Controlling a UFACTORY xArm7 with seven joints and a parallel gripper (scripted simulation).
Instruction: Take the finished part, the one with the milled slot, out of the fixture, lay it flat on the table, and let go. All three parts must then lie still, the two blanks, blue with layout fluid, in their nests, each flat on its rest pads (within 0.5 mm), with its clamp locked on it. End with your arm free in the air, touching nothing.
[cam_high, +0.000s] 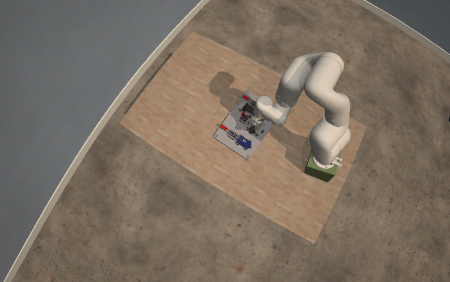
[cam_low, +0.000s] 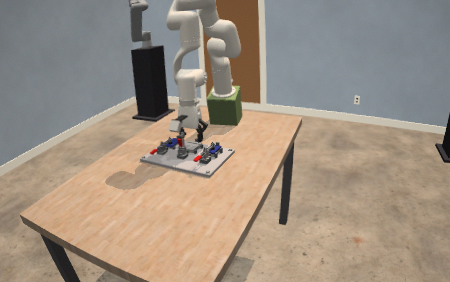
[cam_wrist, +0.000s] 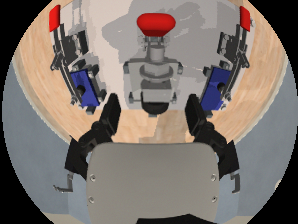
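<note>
Right now the grey finished part is 40 mm below my hand and 10 mm behind it. Round my hand: grey fixture plate (60 mm below, 50 mm ahead).
</note>
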